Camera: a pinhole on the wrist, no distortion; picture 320 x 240 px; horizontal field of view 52.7 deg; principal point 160.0 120.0 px. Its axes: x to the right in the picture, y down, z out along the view. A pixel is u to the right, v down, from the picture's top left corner.
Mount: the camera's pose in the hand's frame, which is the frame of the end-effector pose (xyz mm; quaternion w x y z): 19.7 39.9 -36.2 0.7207 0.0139 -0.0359 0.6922
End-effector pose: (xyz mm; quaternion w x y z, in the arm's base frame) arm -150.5 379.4 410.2 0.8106 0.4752 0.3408 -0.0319
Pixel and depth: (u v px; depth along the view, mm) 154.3 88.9 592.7
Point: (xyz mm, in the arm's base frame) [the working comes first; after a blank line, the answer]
In the camera's frame: -10.5 -57.1 592.7

178.0 -53.0 542.0
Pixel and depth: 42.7 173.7 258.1
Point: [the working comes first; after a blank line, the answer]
In the camera's frame: -93.7 42.9 258.1

-92.3 162.8 445.9
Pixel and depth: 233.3 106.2 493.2
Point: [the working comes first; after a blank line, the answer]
In the camera's frame: 111.9 -21.1 493.2

157.8 83.2 626.9
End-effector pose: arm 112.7 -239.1 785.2 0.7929 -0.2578 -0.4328 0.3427
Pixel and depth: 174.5 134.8 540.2
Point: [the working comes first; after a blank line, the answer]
In the camera's frame: 24.2 24.8 540.2

-339.0 -181.9 1002.7
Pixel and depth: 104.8 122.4 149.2
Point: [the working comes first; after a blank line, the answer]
In the camera's frame: -25.5 1.1 149.2

20.8 -214.3 843.3
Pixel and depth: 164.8 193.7 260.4
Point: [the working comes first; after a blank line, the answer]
In the camera's frame: 3.9 59.4 260.4

-106.6 -233.2 850.3
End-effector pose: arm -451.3 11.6 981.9 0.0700 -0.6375 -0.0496 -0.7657
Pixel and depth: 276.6 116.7 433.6
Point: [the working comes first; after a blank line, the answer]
In the camera's frame: 156.5 -4.4 433.6

-31.1 -84.9 1069.9
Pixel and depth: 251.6 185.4 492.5
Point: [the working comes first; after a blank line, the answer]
In the camera's frame: 139.7 99.7 492.5

37.7 -54.8 975.2
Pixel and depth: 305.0 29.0 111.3
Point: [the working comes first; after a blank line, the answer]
In the camera's frame: 50.0 -31.4 111.3

-369.5 -56.9 1043.8
